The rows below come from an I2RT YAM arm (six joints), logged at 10 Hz.
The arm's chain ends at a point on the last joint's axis. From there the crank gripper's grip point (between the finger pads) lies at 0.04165 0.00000 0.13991 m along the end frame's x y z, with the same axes.
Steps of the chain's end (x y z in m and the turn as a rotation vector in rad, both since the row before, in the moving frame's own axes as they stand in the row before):
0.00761 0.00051 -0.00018 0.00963 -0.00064 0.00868
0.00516 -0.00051 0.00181 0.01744 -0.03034 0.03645
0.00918 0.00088 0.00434 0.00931 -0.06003 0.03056
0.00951 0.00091 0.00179 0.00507 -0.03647 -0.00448
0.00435 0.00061 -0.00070 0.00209 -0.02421 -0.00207
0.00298 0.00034 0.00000 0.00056 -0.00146 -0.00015
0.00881 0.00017 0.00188 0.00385 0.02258 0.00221
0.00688 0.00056 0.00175 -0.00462 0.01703 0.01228
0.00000 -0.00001 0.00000 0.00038 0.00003 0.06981
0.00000 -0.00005 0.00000 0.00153 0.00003 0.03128
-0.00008 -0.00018 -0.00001 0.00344 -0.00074 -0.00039
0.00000 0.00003 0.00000 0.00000 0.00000 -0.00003
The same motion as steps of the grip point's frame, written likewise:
0.00752 -0.00048 -0.00016 0.00963 -0.00064 0.00868
0.00091 -0.00152 0.00300 0.01744 -0.03034 0.03645
0.00071 0.00071 0.00659 0.00931 -0.06003 0.03056
0.00438 0.00002 0.00321 0.00507 -0.03647 -0.00448
0.00095 0.00023 0.00027 0.00209 -0.02421 -0.00207
0.00278 0.00026 0.00006 0.00056 -0.00146 -0.00015
0.01196 -0.00027 0.00090 0.00385 0.02258 0.00221
0.00925 0.00173 0.00102 -0.00462 0.01703 0.01228
-0.00010 0.00284 0.00000 0.00038 0.00003 0.06981
-0.00001 0.00104 0.00000 0.00153 0.00003 0.03128
-0.00018 -0.00068 0.00002 0.00344 -0.00074 -0.00039
0.00000 0.00003 0.00000 0.00000 0.00000 -0.00003

